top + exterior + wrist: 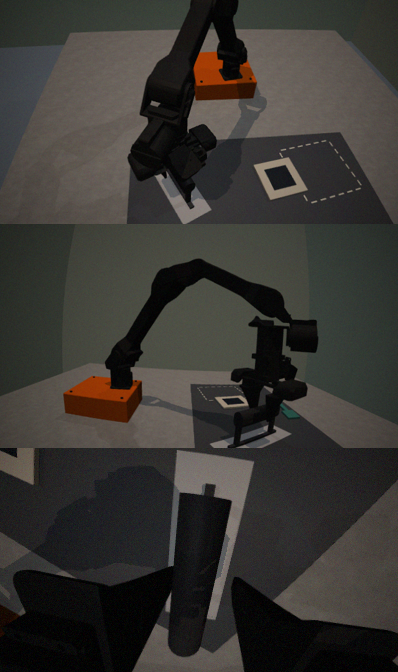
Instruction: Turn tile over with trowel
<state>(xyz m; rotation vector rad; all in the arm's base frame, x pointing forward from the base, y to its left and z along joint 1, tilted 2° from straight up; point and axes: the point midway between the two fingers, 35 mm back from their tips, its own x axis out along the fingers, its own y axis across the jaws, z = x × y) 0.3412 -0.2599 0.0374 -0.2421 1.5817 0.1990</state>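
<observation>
Now: gripper tip 30 mm past the trowel and 30 mm above it. Round my gripper tip: tile 270 mm to the left, 60 mm below, 40 mm ahead; then flat teal strip 190 mm ahead, 160 mm to the left, 60 mm below; then dark mat 200 mm to the left, 80 mm below, 50 mm ahead.
</observation>
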